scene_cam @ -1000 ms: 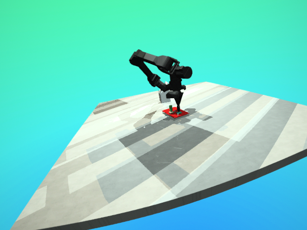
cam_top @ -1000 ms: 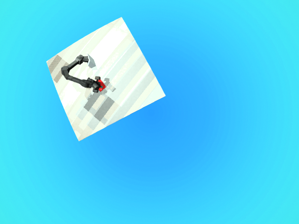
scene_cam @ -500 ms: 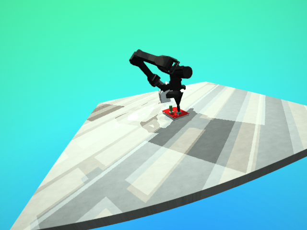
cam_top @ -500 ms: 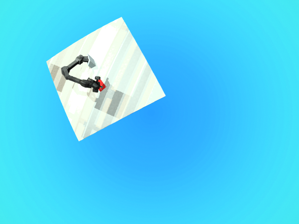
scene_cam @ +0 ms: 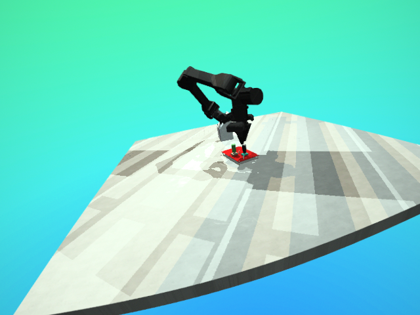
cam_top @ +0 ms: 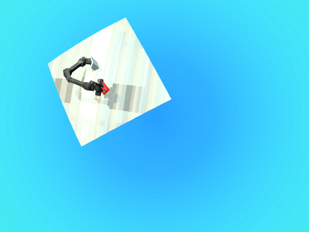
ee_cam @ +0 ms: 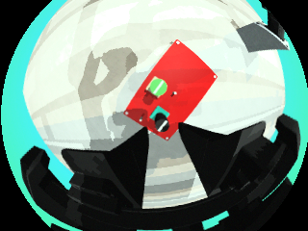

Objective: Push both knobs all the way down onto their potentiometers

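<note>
My gripper tip is 20 mm above the black knob. Round my gripper tip: green knob 20 mm behind, 40 mm to the right, 20 mm below.
</note>
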